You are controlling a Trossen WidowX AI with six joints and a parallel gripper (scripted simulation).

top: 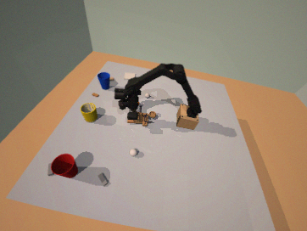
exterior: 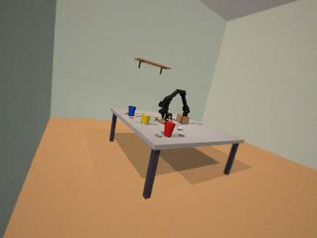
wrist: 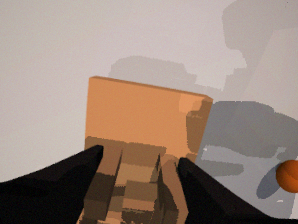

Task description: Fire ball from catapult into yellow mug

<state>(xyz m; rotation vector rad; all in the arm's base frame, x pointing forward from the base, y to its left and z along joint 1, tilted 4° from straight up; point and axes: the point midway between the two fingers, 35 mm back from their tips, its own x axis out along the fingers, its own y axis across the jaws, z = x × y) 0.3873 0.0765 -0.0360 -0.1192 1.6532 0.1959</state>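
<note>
Now: the orange ball 1 cm ahead of my gripper tip, 15 cm to the right of it and 3 cm below it. Also, from my gripper tip: wooden catapult (7 cm behind, 2 cm above); yellow mug (28 cm ahead, 6 cm to the left, 1 cm below); brown block (35 cm ahead, 16 cm to the right, 4 cm below).
</note>
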